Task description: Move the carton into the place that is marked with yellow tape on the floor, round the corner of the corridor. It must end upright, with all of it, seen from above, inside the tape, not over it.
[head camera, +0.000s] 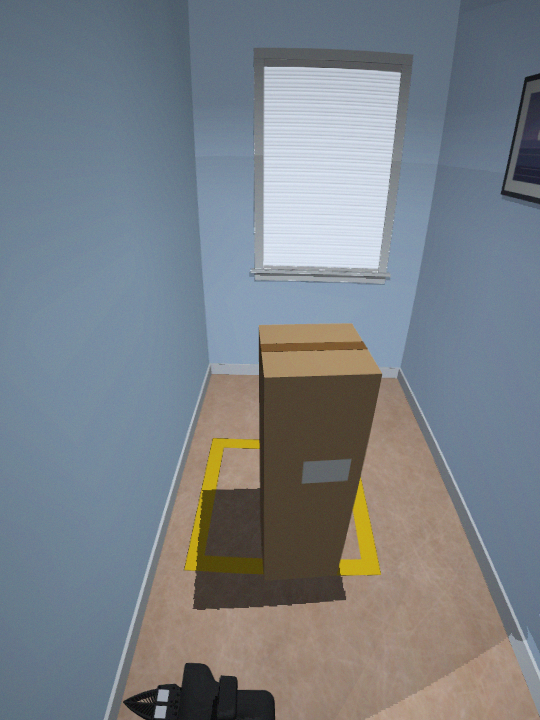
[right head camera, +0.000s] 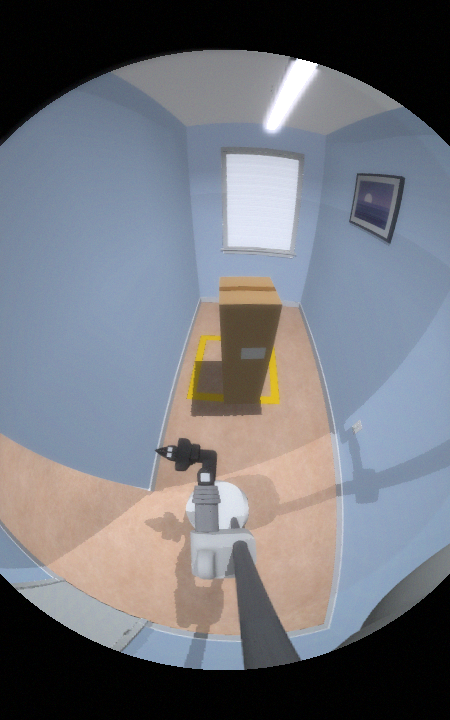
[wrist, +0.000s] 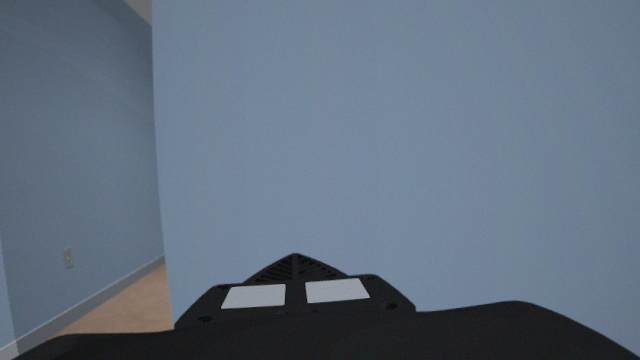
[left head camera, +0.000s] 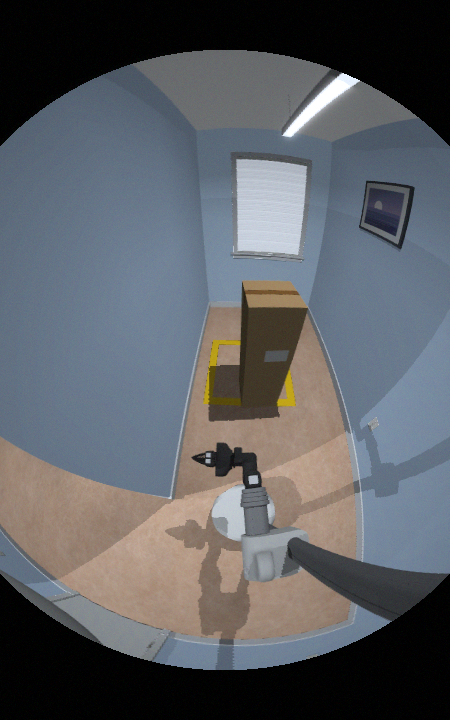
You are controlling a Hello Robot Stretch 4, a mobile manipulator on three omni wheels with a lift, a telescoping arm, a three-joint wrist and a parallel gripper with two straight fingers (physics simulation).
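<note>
A tall brown carton stands upright in the narrow corridor. Its near bottom edge lies over the front strip of the yellow tape and reaches slightly past its near side. The carton hides part of the right and back strips; tape shows to its left and right. My gripper is shut and empty. It points left toward the left wall, on the near side of the carton and apart from it. The carton does not show in the wrist view.
The left wall ends at a corner beside my base. The right wall runs along the other side. A window is in the far wall. A picture hangs on the right wall.
</note>
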